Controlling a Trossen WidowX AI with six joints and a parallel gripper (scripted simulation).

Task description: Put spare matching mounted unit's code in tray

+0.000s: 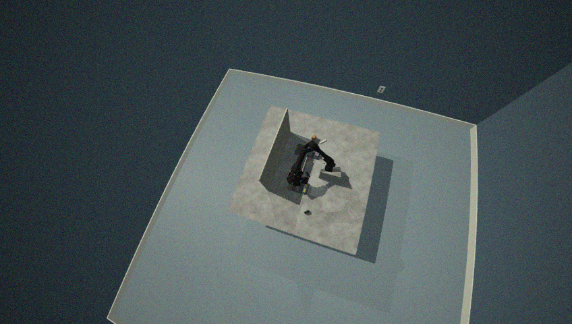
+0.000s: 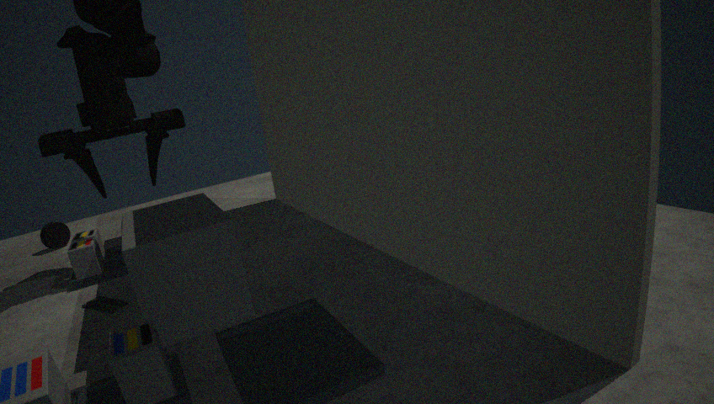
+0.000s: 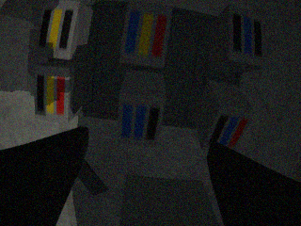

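Right now the grey spare block is 1 cm behind my gripper tip and 6 cm below it. The rest, counted from my gripper tip: dark flat tray (3 cm ahead, 36 cm to the right, 10 cm below); then upright wall (23 cm ahead, 22 cm to the right, 12 cm above).
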